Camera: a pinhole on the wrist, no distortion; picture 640 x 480 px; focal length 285.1 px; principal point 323.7 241.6 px. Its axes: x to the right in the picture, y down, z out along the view. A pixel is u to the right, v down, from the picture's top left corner.
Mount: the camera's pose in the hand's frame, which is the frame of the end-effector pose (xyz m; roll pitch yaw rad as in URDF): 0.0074 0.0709 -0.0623 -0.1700 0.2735 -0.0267
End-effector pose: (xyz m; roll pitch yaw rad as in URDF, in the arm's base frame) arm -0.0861 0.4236 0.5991 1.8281 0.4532 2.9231
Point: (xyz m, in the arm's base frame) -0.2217 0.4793 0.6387
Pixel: 584 299
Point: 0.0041 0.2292 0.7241
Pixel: behind the camera
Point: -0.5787 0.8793 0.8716
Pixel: outside the picture
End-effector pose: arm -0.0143 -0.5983 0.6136 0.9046 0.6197 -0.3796
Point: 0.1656 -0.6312 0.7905
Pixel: 297 395
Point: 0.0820 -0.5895 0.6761
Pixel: 324 299
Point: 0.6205 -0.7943 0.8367
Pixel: 473 422
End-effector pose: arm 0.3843 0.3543 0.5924 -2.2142 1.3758 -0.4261
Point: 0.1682 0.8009 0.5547
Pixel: 217 217
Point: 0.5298 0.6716 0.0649
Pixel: 551 82
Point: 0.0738 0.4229 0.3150
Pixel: 443 436
